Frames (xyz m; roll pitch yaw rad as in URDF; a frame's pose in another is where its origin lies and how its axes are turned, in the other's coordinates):
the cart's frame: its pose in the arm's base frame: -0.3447 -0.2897 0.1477 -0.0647 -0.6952 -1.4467
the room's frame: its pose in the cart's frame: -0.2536 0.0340 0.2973 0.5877 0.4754 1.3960
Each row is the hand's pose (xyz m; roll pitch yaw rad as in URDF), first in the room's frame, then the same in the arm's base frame.
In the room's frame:
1: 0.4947 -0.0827 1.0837 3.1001 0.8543 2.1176
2: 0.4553 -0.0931 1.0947 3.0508 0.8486 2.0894
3: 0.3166 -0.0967 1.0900 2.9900 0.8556 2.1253
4: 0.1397 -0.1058 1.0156 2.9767 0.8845 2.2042
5: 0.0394 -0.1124 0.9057 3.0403 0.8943 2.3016
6: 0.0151 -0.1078 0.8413 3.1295 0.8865 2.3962
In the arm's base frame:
1: 0.4283 -0.1141 1.1013 -2.7189 0.7612 2.1149
2: 0.3934 -0.1102 1.1248 -2.7653 0.7645 2.0884
3: 0.2669 -0.0666 1.1618 -2.8299 0.7601 2.1220
4: 0.0819 -0.0174 1.1449 -2.8478 0.7634 2.2027
5: -0.0454 0.0070 1.0715 -2.8039 0.7456 2.2844
6: -0.0865 0.0175 1.0172 -2.7427 0.7139 2.3528

